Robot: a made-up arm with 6 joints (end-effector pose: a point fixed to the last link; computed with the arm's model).
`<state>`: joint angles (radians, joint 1 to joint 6).
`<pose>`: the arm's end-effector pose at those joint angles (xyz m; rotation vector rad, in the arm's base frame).
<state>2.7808 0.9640 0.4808 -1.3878 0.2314 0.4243</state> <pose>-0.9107 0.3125 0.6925 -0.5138 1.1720 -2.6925</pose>
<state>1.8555 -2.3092 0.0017 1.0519 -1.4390 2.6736</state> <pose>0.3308 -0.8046 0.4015 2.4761 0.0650 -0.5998</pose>
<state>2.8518 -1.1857 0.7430 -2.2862 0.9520 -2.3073</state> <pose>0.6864 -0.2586 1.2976 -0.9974 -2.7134 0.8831</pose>
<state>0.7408 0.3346 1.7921 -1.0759 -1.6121 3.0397</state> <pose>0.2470 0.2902 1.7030 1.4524 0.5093 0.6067</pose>
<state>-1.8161 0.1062 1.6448 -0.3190 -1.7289 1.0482</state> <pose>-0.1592 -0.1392 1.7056 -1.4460 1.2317 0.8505</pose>
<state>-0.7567 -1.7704 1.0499 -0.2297 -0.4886 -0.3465</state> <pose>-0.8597 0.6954 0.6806 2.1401 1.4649 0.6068</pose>
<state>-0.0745 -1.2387 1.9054 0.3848 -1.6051 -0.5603</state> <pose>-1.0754 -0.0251 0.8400 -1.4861 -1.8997 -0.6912</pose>
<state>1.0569 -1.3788 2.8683 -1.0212 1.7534 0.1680</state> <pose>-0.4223 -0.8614 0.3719 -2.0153 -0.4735 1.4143</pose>
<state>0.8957 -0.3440 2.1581 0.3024 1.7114 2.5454</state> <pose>-0.3173 -0.5208 1.4425 -0.1525 0.7552 -1.1899</pose>
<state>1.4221 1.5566 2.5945 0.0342 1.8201 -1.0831</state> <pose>0.1874 0.8719 1.0237 -1.0402 2.4047 1.2676</pose>
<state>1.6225 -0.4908 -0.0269 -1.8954 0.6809 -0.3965</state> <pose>-0.0940 0.1301 1.3706 1.1813 -0.8033 0.5350</pose>
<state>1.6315 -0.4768 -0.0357 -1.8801 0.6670 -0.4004</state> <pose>-0.0951 0.1416 1.3643 1.1708 -0.8045 0.5634</pose>
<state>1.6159 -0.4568 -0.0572 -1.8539 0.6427 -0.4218</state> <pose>-0.0924 0.1606 1.3510 1.1472 -0.8126 0.5802</pose>
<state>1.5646 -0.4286 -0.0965 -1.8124 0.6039 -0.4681</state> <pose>-0.0820 0.1886 1.3273 1.1044 -0.8268 0.5801</pose>
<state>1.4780 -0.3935 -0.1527 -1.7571 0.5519 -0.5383</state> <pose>-0.0605 0.2206 1.2933 1.0427 -0.8390 0.5620</pose>
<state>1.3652 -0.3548 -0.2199 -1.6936 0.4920 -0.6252</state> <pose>-0.0274 0.2483 1.2521 0.9687 -0.8393 0.5262</pose>
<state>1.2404 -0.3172 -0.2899 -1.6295 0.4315 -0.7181</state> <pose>0.0127 0.2648 1.2093 0.8933 -0.8235 0.4737</pose>
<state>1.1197 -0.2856 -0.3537 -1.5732 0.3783 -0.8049</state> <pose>0.0517 0.2680 1.1711 0.8280 -0.7965 0.4090</pose>
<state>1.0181 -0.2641 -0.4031 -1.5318 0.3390 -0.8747</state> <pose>0.0826 0.2619 1.1429 0.7813 -0.7702 0.3415</pose>
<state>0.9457 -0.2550 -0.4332 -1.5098 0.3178 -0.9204</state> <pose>0.1018 0.2527 1.1271 0.7560 -0.7558 0.2815</pose>
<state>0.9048 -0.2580 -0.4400 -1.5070 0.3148 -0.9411</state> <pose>0.1104 0.2451 1.1253 0.7525 -0.7610 0.2356</pose>
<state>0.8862 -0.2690 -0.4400 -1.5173 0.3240 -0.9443</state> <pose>0.1110 0.2386 1.1286 0.7568 -0.7735 0.2019</pose>
